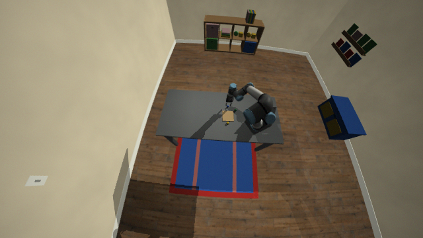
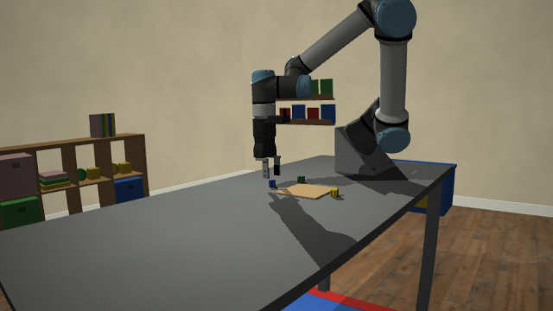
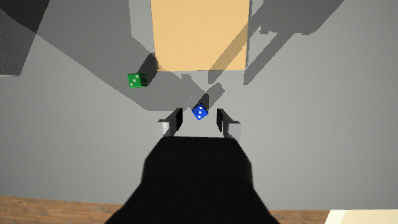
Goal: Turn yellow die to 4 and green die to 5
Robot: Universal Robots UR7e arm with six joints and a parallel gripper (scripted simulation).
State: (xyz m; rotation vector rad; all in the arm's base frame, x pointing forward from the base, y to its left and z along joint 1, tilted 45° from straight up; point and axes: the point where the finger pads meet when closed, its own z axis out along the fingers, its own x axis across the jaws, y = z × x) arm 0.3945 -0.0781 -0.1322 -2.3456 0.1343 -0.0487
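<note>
The blue die lies 40 mm below my hand. Also, from my hand: yellow die 20 mm ahead, 230 mm to the left, 40 mm below; tan mat 10 mm ahead, 140 mm to the left, 50 mm below; green die 90 mm behind, 60 mm to the left, 40 mm below.
</note>
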